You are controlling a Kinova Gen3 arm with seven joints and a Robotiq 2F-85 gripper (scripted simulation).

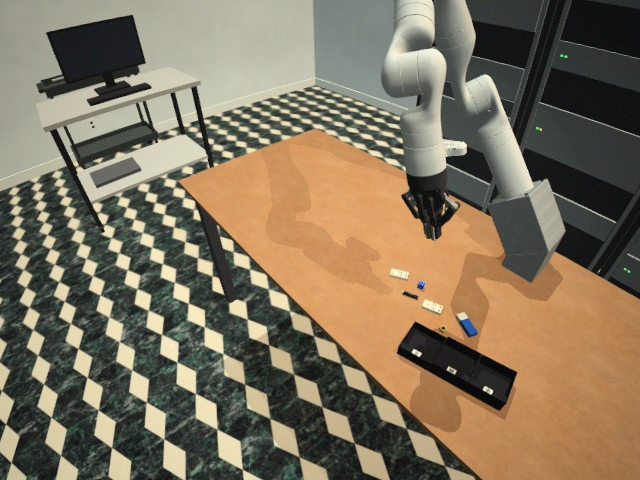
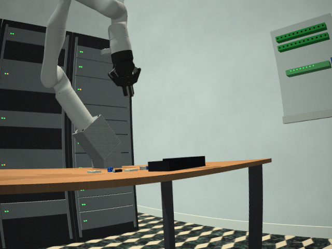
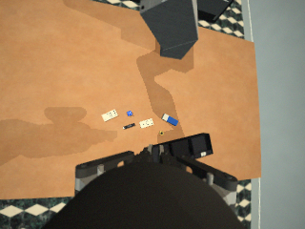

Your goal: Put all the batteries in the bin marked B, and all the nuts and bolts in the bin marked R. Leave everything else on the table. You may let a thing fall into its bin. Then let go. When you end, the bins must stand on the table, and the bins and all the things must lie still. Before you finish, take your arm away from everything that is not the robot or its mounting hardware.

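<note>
Right now the bin is 70 mm ahead of my hand, 160 mm to the left of it and 250 mm below it. Also, from my hand: blue die (80 mm behind, 30 mm to the right, 260 mm below); yellow nut (90 mm to the left, 270 mm below); black battery (40 mm behind, 30 mm to the right, 270 mm below).
</note>
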